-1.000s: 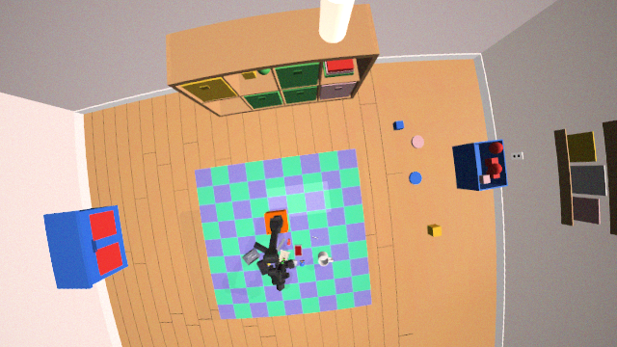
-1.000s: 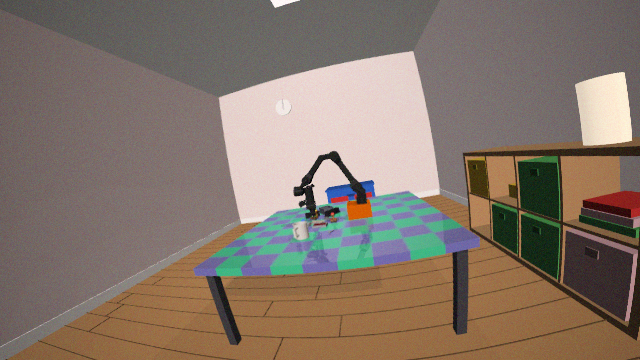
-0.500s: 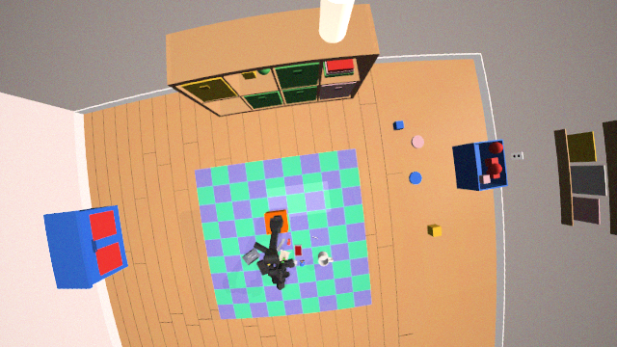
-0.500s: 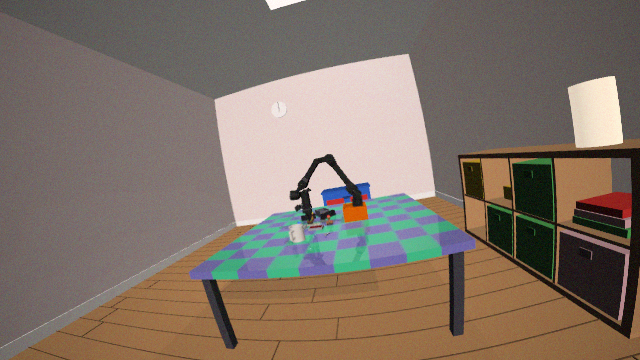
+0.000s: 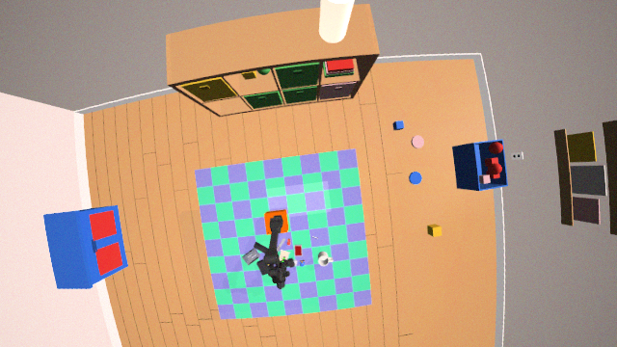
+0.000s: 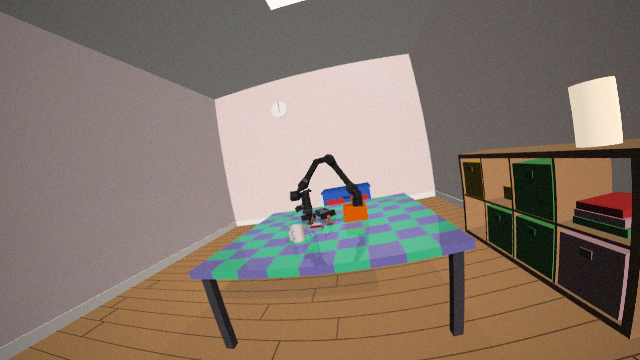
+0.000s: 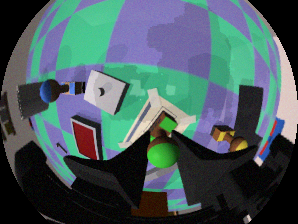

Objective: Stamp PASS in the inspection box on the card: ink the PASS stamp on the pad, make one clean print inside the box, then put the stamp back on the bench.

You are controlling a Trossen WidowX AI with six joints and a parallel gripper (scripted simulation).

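My gripper tip is now right at the green-knobbed stamp. The rest, counted from my gripper tip: yellow-knobbed stamp 110 mm to the right, 10 mm below; square tile 80 mm to the left, 30 mm ahead, 10 mm below; card 30 mm below, 20 mm behind.
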